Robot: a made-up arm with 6 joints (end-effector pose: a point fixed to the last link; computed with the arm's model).
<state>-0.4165 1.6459 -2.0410 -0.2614 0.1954 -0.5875</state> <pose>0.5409 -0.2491 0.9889 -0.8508 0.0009 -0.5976</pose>
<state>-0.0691 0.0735 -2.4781 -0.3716 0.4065 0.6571</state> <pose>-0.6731 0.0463 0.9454 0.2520 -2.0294 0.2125</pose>
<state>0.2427 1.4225 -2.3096 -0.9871 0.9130 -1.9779</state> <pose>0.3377 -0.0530 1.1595 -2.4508 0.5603 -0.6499</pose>
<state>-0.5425 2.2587 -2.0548 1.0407 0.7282 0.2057</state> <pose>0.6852 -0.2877 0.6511 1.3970 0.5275 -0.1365</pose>
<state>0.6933 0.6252 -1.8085 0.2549 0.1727 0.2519</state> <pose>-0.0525 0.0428 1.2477 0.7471 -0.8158 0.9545</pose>
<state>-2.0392 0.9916 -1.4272 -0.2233 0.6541 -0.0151</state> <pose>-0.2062 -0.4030 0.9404 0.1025 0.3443 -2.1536</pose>
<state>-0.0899 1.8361 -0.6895 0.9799 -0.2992 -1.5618</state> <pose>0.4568 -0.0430 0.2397 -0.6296 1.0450 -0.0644</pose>
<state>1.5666 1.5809 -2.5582 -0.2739 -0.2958 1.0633</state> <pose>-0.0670 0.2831 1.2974 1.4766 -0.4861 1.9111</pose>
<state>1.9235 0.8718 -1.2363 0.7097 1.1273 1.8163</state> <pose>-0.2532 0.3026 0.9284 0.4342 2.5417 0.6633</pose>
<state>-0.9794 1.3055 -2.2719 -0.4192 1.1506 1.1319</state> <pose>0.1426 -0.2954 1.1465 0.8672 -0.5161 -1.2395</pose>
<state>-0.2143 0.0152 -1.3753 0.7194 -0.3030 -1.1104</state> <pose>-0.2279 0.0571 1.1577 -0.2881 -1.5144 -0.6598</pose>
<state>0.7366 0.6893 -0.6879 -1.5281 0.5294 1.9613</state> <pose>0.3625 0.2153 0.7626 0.4646 0.0825 0.2359</pose>
